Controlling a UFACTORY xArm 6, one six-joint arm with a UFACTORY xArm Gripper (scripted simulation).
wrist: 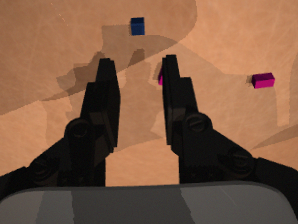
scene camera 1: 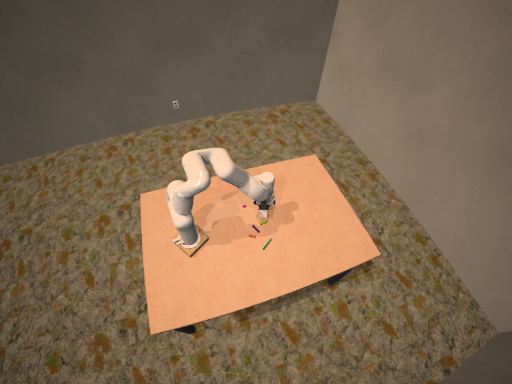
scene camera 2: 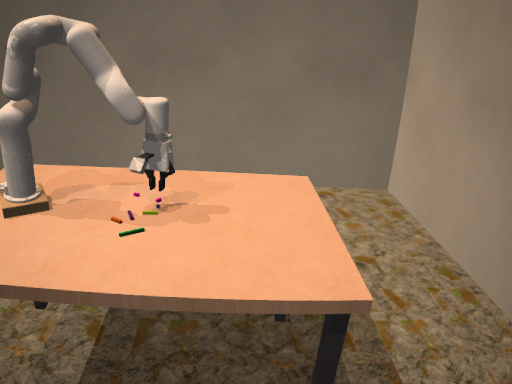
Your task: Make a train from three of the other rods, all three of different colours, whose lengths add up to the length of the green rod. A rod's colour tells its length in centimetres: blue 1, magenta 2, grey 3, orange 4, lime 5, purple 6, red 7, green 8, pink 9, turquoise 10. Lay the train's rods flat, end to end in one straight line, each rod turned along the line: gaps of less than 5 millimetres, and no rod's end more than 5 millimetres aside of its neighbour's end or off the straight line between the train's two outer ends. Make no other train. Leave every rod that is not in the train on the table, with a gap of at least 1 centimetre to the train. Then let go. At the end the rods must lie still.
In view: my gripper (scene camera 2: 157, 189).
My gripper also shows in the wrist view (wrist: 139, 76).
